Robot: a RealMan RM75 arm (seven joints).
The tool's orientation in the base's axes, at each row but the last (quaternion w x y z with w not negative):
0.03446, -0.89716, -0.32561, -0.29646
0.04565, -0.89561, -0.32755, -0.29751
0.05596, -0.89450, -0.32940, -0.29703
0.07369, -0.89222, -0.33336, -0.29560
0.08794, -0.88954, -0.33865, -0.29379
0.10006, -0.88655, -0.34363, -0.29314
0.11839, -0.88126, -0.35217, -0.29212
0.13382, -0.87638, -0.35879, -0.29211
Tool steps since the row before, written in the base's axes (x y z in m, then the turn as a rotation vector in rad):
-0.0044, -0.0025, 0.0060, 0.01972, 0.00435, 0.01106
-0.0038, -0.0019, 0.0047, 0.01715, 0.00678, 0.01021
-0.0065, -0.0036, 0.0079, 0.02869, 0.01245, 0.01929
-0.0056, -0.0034, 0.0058, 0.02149, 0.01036, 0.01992
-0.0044, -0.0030, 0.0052, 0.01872, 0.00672, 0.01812
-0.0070, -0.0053, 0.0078, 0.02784, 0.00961, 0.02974
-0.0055, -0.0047, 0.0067, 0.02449, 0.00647, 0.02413
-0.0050, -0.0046, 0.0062, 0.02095, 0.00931, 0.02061
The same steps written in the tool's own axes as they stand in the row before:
-0.0008, 0.0001, -0.0078, 0.02066, 0.00996, 0.00207
-0.0007, -0.0003, -0.0063, 0.01997, 0.00639, 0.00214
-0.0015, -0.0005, -0.0107, 0.03529, 0.01003, 0.00211
-0.0019, -0.0006, -0.0085, 0.03016, 0.00708, -0.00254
-0.0013, -0.0004, -0.0073, 0.02545, 0.00794, -0.00365
-0.0025, -0.0005, -0.0115, 0.03928, 0.01216, -0.00784
-0.0018, -0.0004, -0.0097, 0.03224, 0.01214, -0.00609
-0.0016, -0.0004, -0.0090, 0.02964, 0.00772, -0.00350

